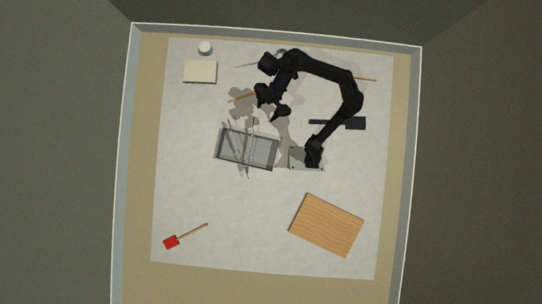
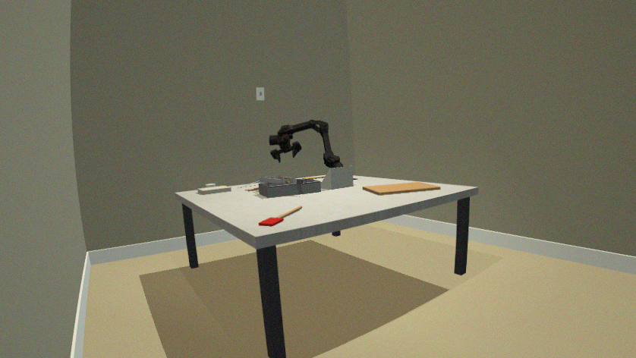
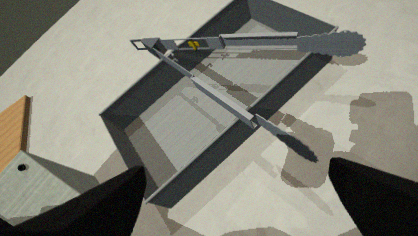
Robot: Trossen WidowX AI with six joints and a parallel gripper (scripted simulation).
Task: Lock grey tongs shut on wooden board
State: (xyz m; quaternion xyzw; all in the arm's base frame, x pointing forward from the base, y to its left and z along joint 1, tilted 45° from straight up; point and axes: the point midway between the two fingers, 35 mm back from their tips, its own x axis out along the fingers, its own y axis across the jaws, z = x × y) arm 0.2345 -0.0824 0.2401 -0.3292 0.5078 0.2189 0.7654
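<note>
Now: the roasting tin 80 mm ahead of my gripper tip, 160 mm to the left of it and 140 mm below it. Round my gripper tip: white cylinder: 360 mm ahead, 390 mm to the right, 160 mm below; then cream block: 380 mm ahead, 250 mm to the right, 160 mm below; then black spatula: 420 mm behind, 30 mm to the right, 170 mm below.
</note>
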